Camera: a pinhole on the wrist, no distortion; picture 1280 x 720 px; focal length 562.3 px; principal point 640.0 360.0 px. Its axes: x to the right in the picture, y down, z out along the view. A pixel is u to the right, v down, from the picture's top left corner.
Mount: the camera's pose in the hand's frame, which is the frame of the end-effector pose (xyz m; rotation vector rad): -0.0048 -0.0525 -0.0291 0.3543 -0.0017 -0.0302
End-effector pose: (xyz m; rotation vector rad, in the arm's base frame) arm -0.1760 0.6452 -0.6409 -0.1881 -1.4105 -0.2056
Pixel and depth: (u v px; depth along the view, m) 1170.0 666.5 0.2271
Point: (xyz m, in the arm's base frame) -0.3665 0.6747 -0.3979
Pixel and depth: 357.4 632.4 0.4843
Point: -0.6955 0.7867 -0.8065
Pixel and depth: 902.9 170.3 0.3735
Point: -0.4939 0.4144 -0.4352
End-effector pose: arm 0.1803 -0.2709 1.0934 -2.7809 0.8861 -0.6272
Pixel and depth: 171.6 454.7 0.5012
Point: 0.1434 0.0949 0.5600
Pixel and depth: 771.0 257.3 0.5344
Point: 0.6264 -0.0568 0.8277
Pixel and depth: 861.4 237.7 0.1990
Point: 0.3795 -0.1755 1.0339
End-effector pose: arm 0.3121 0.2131 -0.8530 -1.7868 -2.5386 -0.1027
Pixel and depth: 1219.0 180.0 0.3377
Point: -0.0644 0.4537 -1.0880
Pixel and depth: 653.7 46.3 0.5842
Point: -0.2109 0.0508 -1.2767
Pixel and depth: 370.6 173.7 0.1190
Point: 0.2128 0.1150 -0.9305
